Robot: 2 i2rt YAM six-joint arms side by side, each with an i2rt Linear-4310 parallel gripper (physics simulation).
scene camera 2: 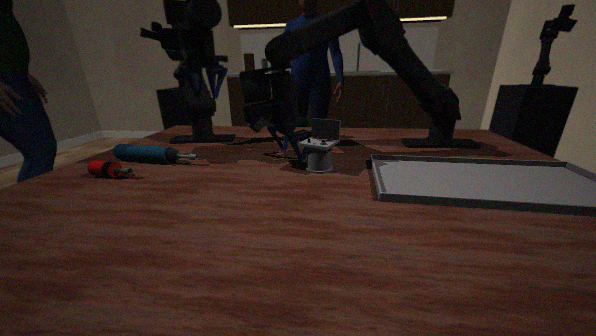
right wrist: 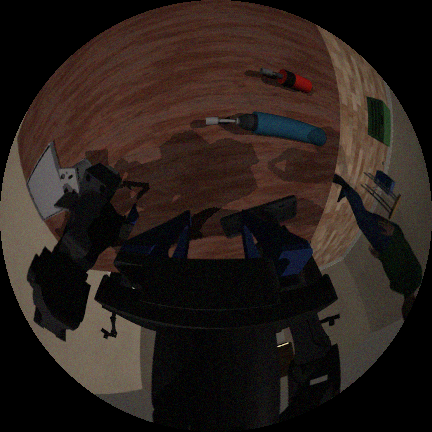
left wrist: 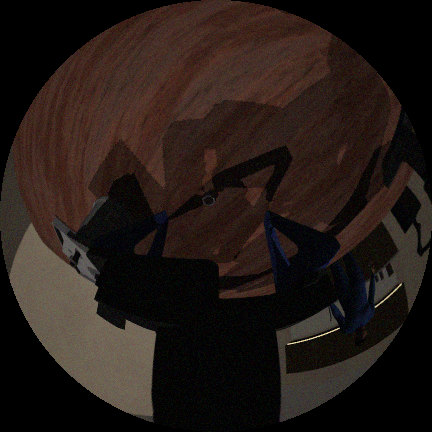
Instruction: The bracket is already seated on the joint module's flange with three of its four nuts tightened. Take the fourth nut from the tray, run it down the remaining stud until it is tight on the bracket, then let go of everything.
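Places are measured from the left arm's base along level axes (x ahead, y left, z up), in metres.
Pixels of known places: left gripper, fingertip midpoint: [scene camera 2: 293, 154] [right wrist: 118, 193] [left wrist: 215, 215]; right gripper, fingertip midpoint: [scene camera 2: 206, 97] [right wrist: 215, 215]; left arm's base, origin of the base link: [scene camera 2: 438, 144]; right arm's base, origin of the base link: [scene camera 2: 203, 140] [right wrist: 260, 215].
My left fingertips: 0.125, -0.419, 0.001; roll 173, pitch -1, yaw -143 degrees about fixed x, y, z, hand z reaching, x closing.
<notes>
For each thing: its top centre in the pictures, then the offset to it from my left fingertips, as dx, dy, dz. "*": a spot on its surface instead.
- small hex nut, middle of its top: [left wrist: 208, 200] +0.017, -0.013, +0.004
- grey joint module, middle of its top: [scene camera 2: 319, 137] +0.094, +0.074, +0.073
- grey tray, middle of its top: [scene camera 2: 484, 175] [right wrist: 41, 192] +0.151, +0.401, +0.015
- blue power driver, surface spot: [right wrist: 287, 128] [scene camera 2: 150, 145] * +0.070, -0.355, +0.040
- smaller red-handled tool, middle of its top: [right wrist: 290, 75] [scene camera 2: 110, 162] +0.175, -0.379, +0.033
A small hex nut [left wrist: 208, 200] lies on the wooden table. My left gripper [scene camera 2: 294, 154] [left wrist: 215, 215] is open and empty, low over the table, with the nut in view between its fingertips. The grey joint module [scene camera 2: 320, 161] stands upright beside the left gripper. The bracket [scene camera 2: 326, 130] [left wrist: 85, 259] [right wrist: 69, 176] sits on top of it, with small dark studs or nuts, too small to tell which are tightened. My right gripper [scene camera 2: 206, 94] [right wrist: 215, 215] is partly open and empty, high above the table. The grey tray [scene camera 2: 470, 182] [right wrist: 42, 185] shows no nut.
A blue power driver [scene camera 2: 145, 153] [right wrist: 287, 128] and a smaller red-handled tool [scene camera 2: 104, 169] [right wrist: 300, 81] lie on the table at the left of the scene view. A person in blue [scene camera 2: 312, 65] stands behind the table; another person stands at the left edge.
</notes>
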